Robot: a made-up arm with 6 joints. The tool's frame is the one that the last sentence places.
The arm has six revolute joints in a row. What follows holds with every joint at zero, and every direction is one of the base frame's. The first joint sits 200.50 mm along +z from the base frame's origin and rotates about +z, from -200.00 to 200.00 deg. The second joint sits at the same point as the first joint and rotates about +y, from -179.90 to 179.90 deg. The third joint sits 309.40 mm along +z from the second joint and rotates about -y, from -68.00 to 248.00 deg. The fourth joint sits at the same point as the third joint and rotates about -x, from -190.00 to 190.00 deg. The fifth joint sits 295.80 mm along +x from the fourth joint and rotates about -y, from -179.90 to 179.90 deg. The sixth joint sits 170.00 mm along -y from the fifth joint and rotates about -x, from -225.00 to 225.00 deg. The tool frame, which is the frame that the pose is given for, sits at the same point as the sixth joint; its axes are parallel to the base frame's.
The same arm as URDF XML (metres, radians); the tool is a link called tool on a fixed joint. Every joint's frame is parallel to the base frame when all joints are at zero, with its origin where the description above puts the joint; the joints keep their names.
<robot name="arm">
  <link name="base"/>
  <link name="link1"/>
  <link name="link2"/>
  <link name="link3"/>
  <link name="link4"/>
  <link name="link5"/>
  <link name="link6"/>
  <link name="tool"/>
  <joint name="joint 1" type="revolute">
    <parent link="base"/>
    <child link="link1"/>
    <origin xyz="0 0 0.2005" rpy="0 0 0"/>
    <axis xyz="0 0 1"/>
    <limit lower="-3.4907" upper="3.4907"/>
  </joint>
  <joint name="joint 2" type="revolute">
    <parent link="link1"/>
    <child link="link2"/>
    <origin xyz="0 0 0" rpy="0 0 0"/>
    <axis xyz="0 1 0"/>
    <limit lower="-3.1398" upper="3.1398"/>
  </joint>
  <joint name="joint 3" type="revolute">
    <parent link="link2"/>
    <child link="link3"/>
    <origin xyz="0 0 0.3094" rpy="0 0 0"/>
    <axis xyz="0 -1 0"/>
    <limit lower="-1.1868" upper="4.3284"/>
  </joint>
  <joint name="joint 4" type="revolute">
    <parent link="link3"/>
    <child link="link4"/>
    <origin xyz="0 0 0" rpy="0 0 0"/>
    <axis xyz="-1 0 0"/>
    <limit lower="-3.3161" upper="3.3161"/>
  </joint>
  <joint name="joint 5" type="revolute">
    <parent link="link4"/>
    <child link="link5"/>
    <origin xyz="0.2958 0 0" rpy="0 0 0"/>
    <axis xyz="0 -1 0"/>
    <limit lower="-3.1398" upper="3.1398"/>
  </joint>
  <joint name="joint 6" type="revolute">
    <parent link="link5"/>
    <child link="link6"/>
    <origin xyz="0 -0.17 0" rpy="0 0 0"/>
    <axis xyz="-1 0 0"/>
    <limit lower="-3.927" upper="3.927"/>
  </joint>
  <joint name="tool_joint" type="fixed">
    <parent link="link6"/>
    <child link="tool"/>
    <origin xyz="0 0 0" rpy="0 0 0"/>
  </joint>
</robot>

